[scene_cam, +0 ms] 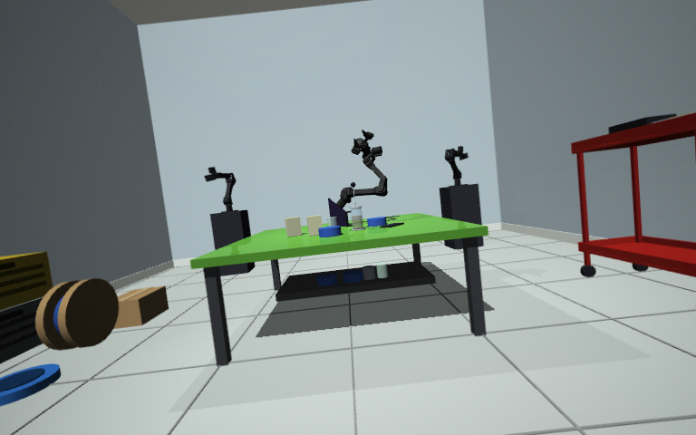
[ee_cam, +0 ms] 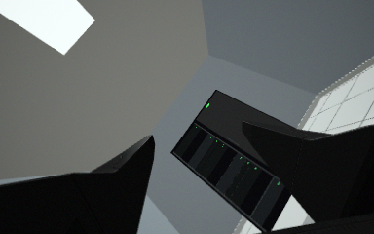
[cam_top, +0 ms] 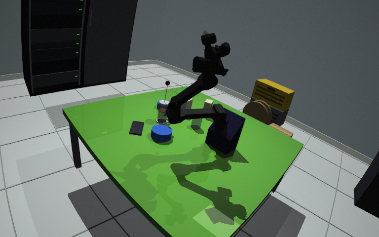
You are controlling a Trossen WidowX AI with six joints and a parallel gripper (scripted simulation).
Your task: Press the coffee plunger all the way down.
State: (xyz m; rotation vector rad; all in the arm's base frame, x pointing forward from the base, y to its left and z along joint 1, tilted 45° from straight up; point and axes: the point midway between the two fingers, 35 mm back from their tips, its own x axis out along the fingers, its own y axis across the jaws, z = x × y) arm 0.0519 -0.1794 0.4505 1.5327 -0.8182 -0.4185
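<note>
My gripper tip is now 280 mm short of the coffee press, 110 mm to the left of it and 470 mm above it. The rest, counted from my gripper tip: black flat pad 290 mm ahead, 110 mm to the left, 600 mm below.
</note>
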